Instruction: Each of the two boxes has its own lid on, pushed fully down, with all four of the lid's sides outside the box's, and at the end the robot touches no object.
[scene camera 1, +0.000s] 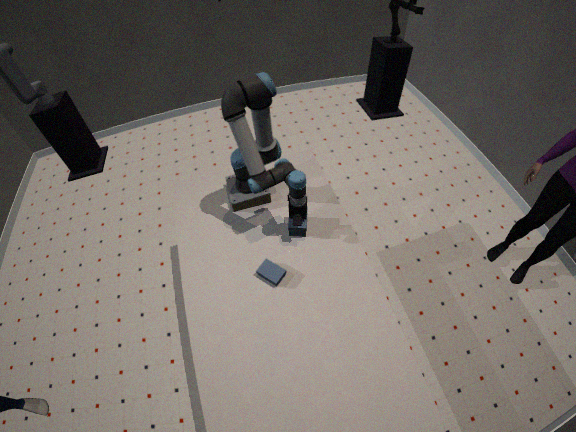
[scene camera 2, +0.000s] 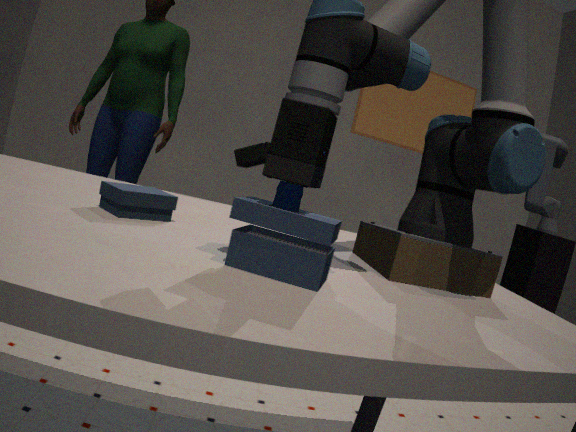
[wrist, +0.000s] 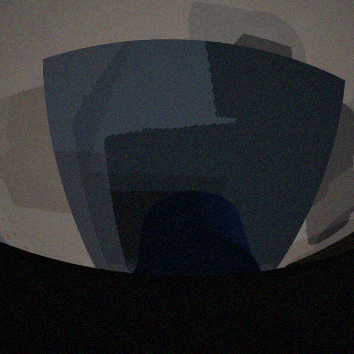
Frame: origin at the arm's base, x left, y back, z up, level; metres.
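Seen in the pictures: hand at its tool point: (scene camera 2: 283, 217) (wrist: 189, 211); arm's base at its link origin: (scene camera 2: 434, 239).
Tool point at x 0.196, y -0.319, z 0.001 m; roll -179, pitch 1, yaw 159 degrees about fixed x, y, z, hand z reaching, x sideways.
Pixels of each thing's middle, then the offset from my tool point to it.
- blue-grey lid at the middle of its body: (wrist: 192, 222) (scene camera 2: 288, 219) (scene camera 1: 298, 218) dx +0.000, dy +0.007, dz -0.001 m
- deeper blue-grey box at the middle of its body: (scene camera 2: 281, 256) dx +0.001, dy +0.010, dz -0.051 m
My gripper, a dark tool with a blue suction cup (scene camera 1: 298, 218) (scene camera 2: 287, 198) (wrist: 195, 235), is shut on a blue-grey lid (scene camera 2: 280, 218) (wrist: 160, 85) by its top. The lid hangs slightly above the deeper blue-grey box (scene camera 2: 277, 259), roughly lined up with it. In scene camera 2 a thin gap shows between them along the near long side, and the box's top edge is visible. The gap at the far sides is hidden. The other box (scene camera 2: 142, 212) stands apart with its lid (scene camera 1: 271, 272) (scene camera 2: 137, 192) on; a low strip of that box shows below the lid.
The robot's base block (scene camera 1: 251, 201) (scene camera 2: 425, 262) stands beside the held lid and its box. The table's front edge (scene camera 2: 200, 335) runs across scene camera 2. Two dark pedestals (scene camera 1: 67, 132) (scene camera 1: 387, 75) and people stand farther out.
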